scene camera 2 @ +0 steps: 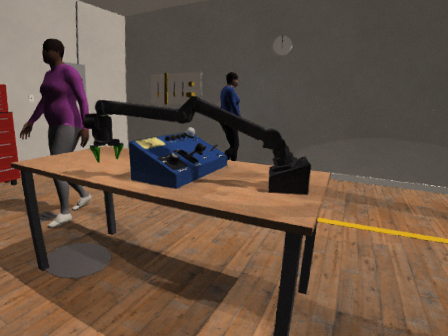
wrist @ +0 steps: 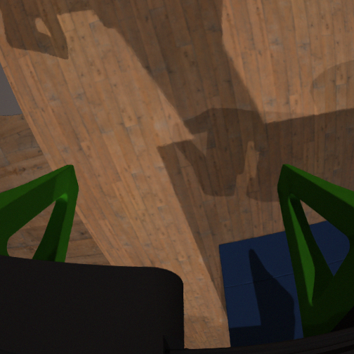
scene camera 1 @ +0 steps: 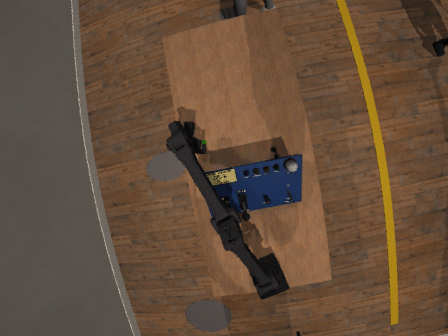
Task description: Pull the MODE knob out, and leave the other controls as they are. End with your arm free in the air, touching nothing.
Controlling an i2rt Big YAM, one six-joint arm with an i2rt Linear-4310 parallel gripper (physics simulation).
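Places are measured from the arm's base along level axes (x ahead, y left, z up), in millimetres.
Pixels of known places: gripper, fingertip midpoint: [scene camera 2: 108, 160] [scene camera 1: 196, 148]; arm's base, link origin: [scene camera 2: 285, 166].
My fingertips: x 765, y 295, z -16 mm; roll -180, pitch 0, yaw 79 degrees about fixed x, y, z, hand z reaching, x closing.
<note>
For each thing: its middle in the pictures, then the offset to it from my fingertips. "spot": a spot on its surface instead. Level surfaces: height alone.
- blue control box, body centre: [scene camera 2: 183, 155] [scene camera 1: 252, 187] dx -252, dy -268, dz +9 mm
- larger pale round knob, surface spot: [scene camera 1: 291, 165] [scene camera 2: 189, 128] spot: dx -159, dy -445, dz +131 mm
- yellow label, surface spot: [scene camera 2: 150, 143] [scene camera 1: 218, 178] spot: dx -176, dy -110, dz +84 mm
- black lever, body centre: [scene camera 2: 194, 151] [scene camera 1: 244, 210] dx -354, dy -213, dz +49 mm
- joystick, body centre: [scene camera 2: 173, 158] dx -329, dy -92, dz +32 mm
- wooden table, surface height: dz -76 mm
A blue control box [scene camera 1: 260, 189] [scene camera 2: 150, 167] [wrist: 240, 305] with a sloped face stands on the table. A row of small dark knobs [scene camera 1: 256, 172] [scene camera 2: 174, 136] runs along its upper edge, beside a larger pale round knob [scene camera 1: 291, 165] [scene camera 2: 190, 131]. The labels are too small to read, so I cannot tell which knob is MODE. My gripper [scene camera 2: 108, 160] [wrist: 177, 175] is open and empty, its green fingers pointing down above the table past the yellow-label end of the box, apart from it. In the overhead view, my arm hides part of the box's left end.
A yellow label [scene camera 1: 221, 177] [scene camera 2: 150, 143] is on the box. A black lever [scene camera 1: 243, 200] [scene camera 2: 200, 147] and a joystick [scene camera 2: 173, 159] stick up from its face. The wooden table [scene camera 1: 210, 75] [scene camera 2: 240, 200] carries the box and my arm's base [scene camera 1: 270, 276] [scene camera 2: 289, 179]. Two people stand beyond the table.
</note>
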